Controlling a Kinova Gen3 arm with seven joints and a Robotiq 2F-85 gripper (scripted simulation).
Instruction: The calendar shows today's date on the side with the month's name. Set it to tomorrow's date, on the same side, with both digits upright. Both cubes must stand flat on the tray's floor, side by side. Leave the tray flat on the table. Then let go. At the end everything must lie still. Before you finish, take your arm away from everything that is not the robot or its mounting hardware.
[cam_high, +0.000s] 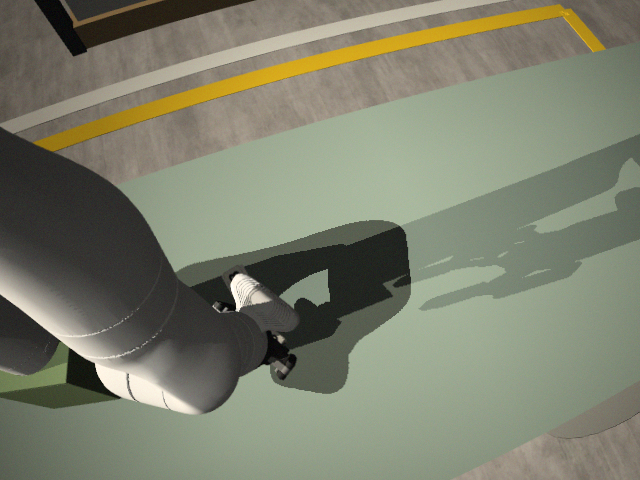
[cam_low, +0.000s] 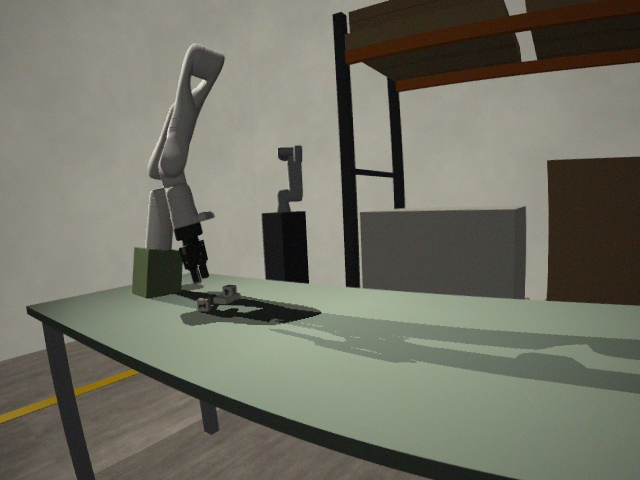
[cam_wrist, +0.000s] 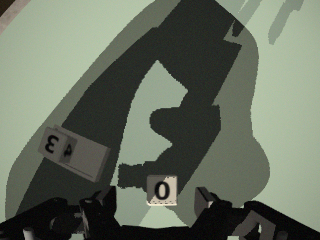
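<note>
The white cube is 10 mm ahead of my hand and 80 mm below it. Round my hand: white tray (40 mm behind, 100 mm to the left, 90 mm below).
</note>
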